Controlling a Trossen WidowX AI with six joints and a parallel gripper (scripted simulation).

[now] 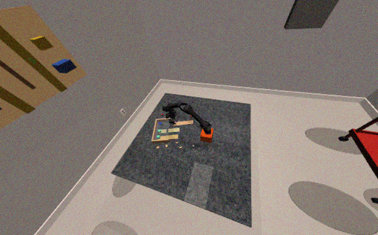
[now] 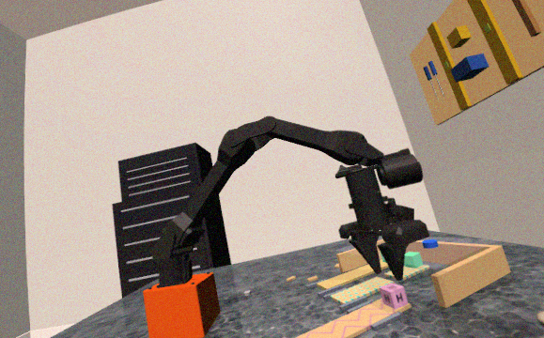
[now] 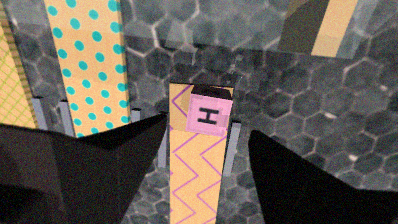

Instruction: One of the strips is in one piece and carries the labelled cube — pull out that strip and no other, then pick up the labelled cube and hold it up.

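Now: the pink labelled cube 3 cm below my gripper tip. Also, from my gripper tip: blue disc: 16 cm ahead, 7 cm to the left, 1 cm above.
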